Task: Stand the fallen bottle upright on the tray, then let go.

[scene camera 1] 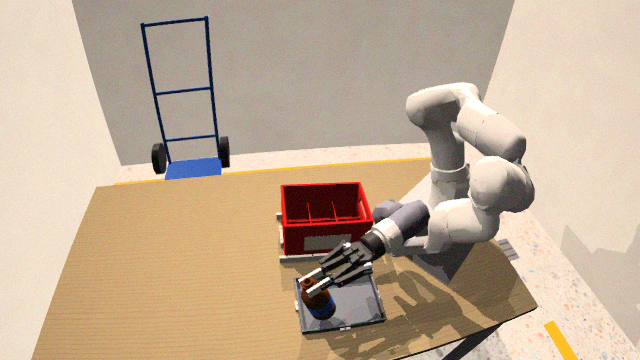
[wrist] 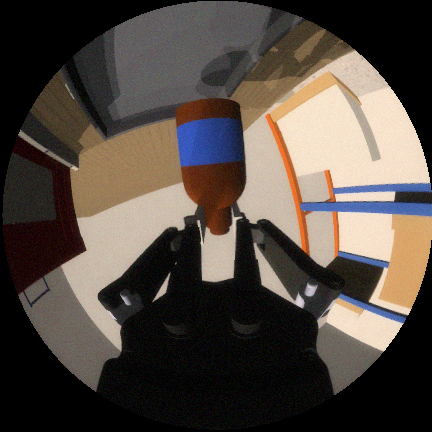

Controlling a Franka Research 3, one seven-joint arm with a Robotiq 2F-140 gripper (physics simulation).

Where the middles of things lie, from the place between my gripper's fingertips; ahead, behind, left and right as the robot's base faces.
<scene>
My gripper is now 5 cm above the brown bottle (scene camera 1: 322, 307) and 4 cm past it.
</scene>
